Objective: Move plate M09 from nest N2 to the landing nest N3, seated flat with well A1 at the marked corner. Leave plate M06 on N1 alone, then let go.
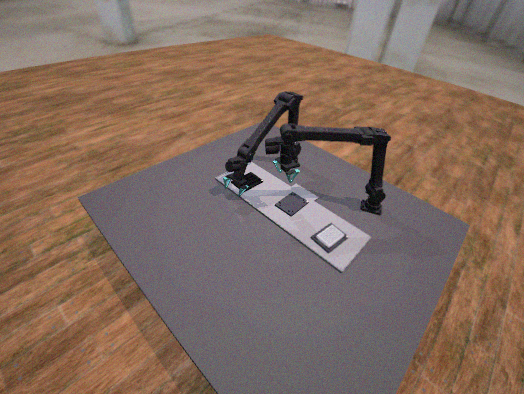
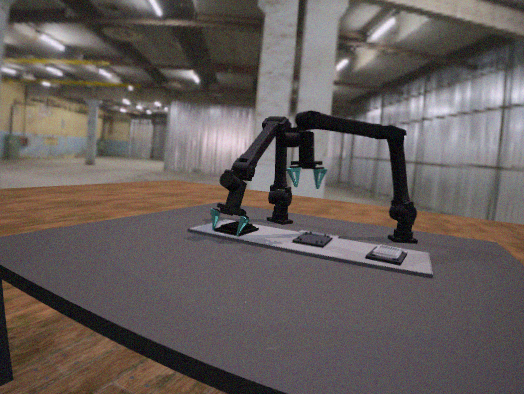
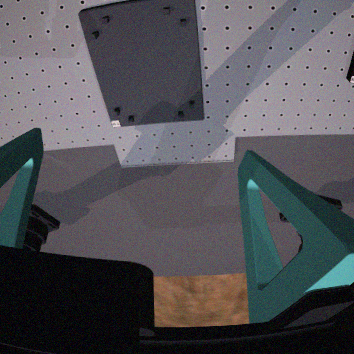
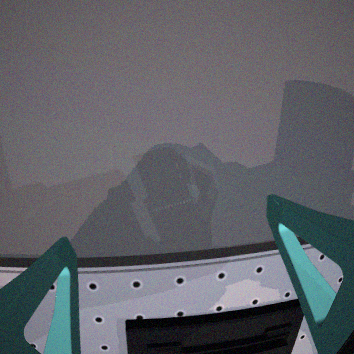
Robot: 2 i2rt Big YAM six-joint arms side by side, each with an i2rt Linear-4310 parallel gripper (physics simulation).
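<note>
A black plate [image 1: 254, 180] [image 2: 227, 229] [image 4: 210, 335] lies on the nest at the board's far left end; plate and nest are hard to separate. My right gripper [image 1: 235, 188] [image 2: 227, 231] [image 4: 168, 227] is open, low, with its fingertips at either side of it. A white plate [image 1: 330, 235] [image 2: 387, 251] sits on the dark nest at the board's right end. The middle nest [image 1: 292, 203] [image 2: 312, 239] [image 3: 150, 65] is bare, with a small white corner label [image 3: 116, 123]. My left gripper [image 1: 286, 177] [image 2: 307, 186] [image 3: 142, 148] is open and empty, high above the board's back edge. Plate and nest numbers are unreadable.
The long pale perforated board [image 1: 350, 255] [image 2: 420, 262] [image 3: 270, 80] carries the three nests on the grey table [image 1: 280, 325] [image 2: 250, 310]. A tab of the board sticks out behind the middle nest. Both arm bases stand behind the board. The left arm's forearm reaches across above it.
</note>
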